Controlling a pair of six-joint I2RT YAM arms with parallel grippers.
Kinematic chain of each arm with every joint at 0, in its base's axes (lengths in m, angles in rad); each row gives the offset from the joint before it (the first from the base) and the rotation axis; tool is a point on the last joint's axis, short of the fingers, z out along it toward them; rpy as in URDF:
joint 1: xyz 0 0 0.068 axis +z
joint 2: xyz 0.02 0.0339 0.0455 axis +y
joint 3: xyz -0.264 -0.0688 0 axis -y
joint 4: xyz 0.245 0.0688 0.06 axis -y
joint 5: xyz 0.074 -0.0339 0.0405 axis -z
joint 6: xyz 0.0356 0 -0.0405 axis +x
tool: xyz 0 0 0 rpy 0 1.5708 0
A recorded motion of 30 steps. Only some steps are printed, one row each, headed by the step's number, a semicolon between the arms.
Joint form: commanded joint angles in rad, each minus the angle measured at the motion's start. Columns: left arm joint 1, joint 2, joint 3, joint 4, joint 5, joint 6; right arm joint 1, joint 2, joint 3, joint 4, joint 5, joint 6.
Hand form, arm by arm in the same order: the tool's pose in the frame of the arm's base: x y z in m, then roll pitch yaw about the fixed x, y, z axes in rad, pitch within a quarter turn. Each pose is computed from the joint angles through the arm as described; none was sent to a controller.
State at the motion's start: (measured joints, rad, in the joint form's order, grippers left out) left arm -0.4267 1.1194 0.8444 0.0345 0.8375 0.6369; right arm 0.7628 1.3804 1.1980 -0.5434 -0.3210 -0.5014
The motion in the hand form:
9: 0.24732 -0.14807 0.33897 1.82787 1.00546 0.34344; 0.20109 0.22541 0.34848 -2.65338 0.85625 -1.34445
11: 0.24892 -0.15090 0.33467 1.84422 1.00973 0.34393; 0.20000 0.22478 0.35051 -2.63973 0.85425 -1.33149
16: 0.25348 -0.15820 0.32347 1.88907 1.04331 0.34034; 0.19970 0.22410 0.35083 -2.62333 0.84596 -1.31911
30: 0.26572 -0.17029 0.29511 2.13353 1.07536 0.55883; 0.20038 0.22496 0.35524 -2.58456 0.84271 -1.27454
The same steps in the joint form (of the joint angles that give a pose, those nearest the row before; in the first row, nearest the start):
9: -0.0090 0.1598 0.1787 -0.0314 0.1580 0.1270; 0.0441 -0.0105 0.0982 -0.0349 0.0157 -0.1105
11: -0.0151 0.1736 0.1773 -0.0330 0.1641 0.1362; 0.0456 -0.0151 0.1012 -0.0379 0.0188 -0.1167
16: -0.0289 0.2135 0.1757 -0.0330 0.1932 0.1378; 0.0457 -0.0182 0.0998 -0.0380 0.0265 -0.1274
30: -0.0488 0.3055 0.1956 -0.1297 0.1519 0.2022; 0.0457 -0.0151 0.1150 -0.0364 0.0234 -0.1505

